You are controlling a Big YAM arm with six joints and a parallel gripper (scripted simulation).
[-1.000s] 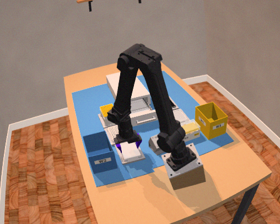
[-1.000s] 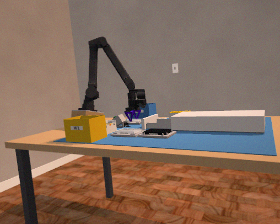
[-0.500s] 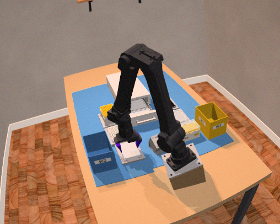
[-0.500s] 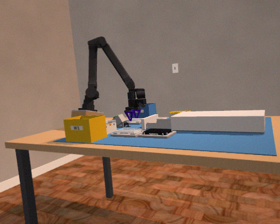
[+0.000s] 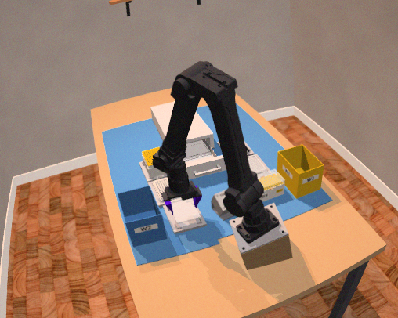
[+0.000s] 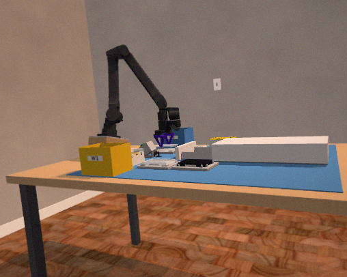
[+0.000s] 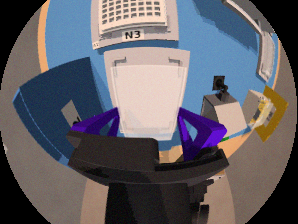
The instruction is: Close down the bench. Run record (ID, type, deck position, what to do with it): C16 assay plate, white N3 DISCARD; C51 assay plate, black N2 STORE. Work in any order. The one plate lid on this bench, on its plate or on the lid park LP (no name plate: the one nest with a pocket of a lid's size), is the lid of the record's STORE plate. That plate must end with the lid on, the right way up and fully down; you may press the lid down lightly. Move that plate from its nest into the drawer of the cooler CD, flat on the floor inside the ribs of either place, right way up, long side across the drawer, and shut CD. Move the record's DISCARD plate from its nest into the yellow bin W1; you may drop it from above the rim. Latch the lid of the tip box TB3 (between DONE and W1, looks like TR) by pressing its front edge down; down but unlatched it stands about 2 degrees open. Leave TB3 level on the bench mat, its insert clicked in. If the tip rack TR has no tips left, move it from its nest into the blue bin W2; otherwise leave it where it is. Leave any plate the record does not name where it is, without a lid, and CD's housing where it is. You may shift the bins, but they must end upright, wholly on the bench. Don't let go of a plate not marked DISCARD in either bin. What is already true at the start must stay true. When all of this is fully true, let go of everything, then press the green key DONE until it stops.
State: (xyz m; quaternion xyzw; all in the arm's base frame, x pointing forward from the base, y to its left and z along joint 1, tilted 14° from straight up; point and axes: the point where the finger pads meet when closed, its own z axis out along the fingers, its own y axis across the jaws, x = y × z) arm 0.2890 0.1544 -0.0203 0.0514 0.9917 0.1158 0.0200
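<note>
The lid park LP is 40 mm below my hand. From my hand the other things lie so: green key DONE: 60 mm behind, 150 mm to the right, 20 mm above; plate lid: right at my hand; blue bin W2: 10 mm ahead, 160 mm to the left.
</note>
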